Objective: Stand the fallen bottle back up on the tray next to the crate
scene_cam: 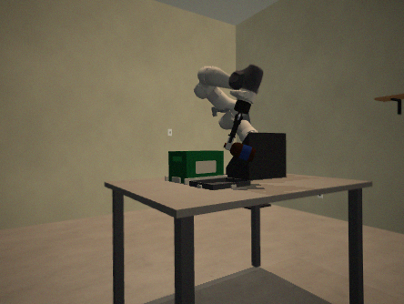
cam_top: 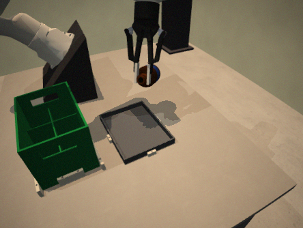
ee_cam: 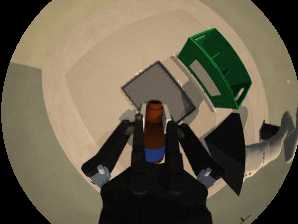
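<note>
The bottle lies 30 mm behind my hand, 30 mm to the left of it and 40 mm below it. The rest, counted from my hand: green crate 10 mm behind, 320 mm to the right, 130 mm below; dark tray 20 mm ahead, 50 mm to the right, 200 mm below.
</note>
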